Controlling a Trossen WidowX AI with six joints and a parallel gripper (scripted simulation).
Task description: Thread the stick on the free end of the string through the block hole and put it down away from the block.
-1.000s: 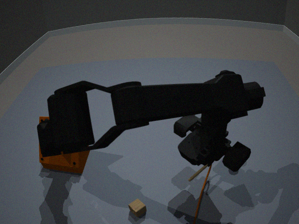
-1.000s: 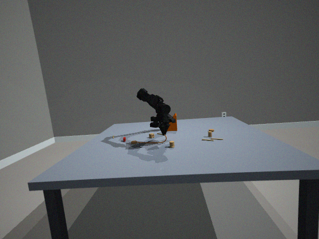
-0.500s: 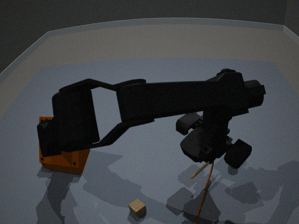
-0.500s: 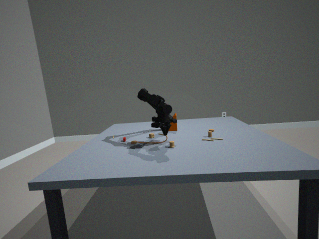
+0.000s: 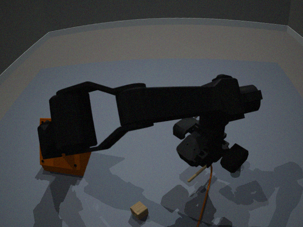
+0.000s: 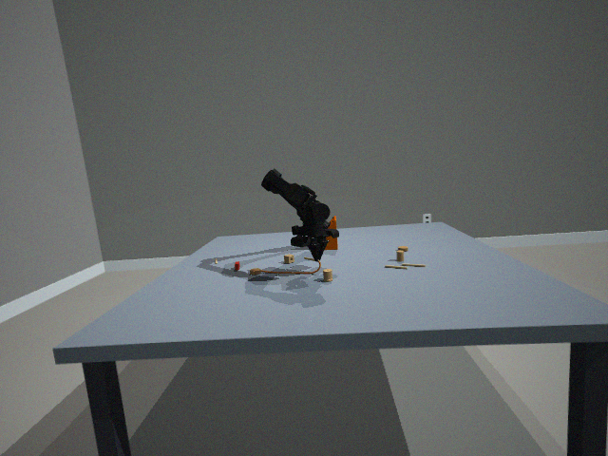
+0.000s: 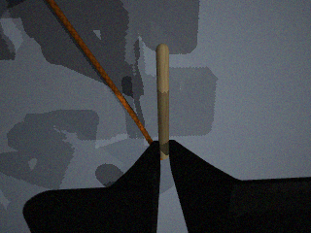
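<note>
The wooden block is 150 mm behind my gripper tip, 130 mm to the right of it and 30 mm below it. Round my gripper tip: thin wooden stick: 10 mm to the right, 10 mm behind; round wooden button: 230 mm to the right, 30 mm below, 20 mm behind; red piece: 320 mm to the right, 90 mm behind, 30 mm below.
</note>
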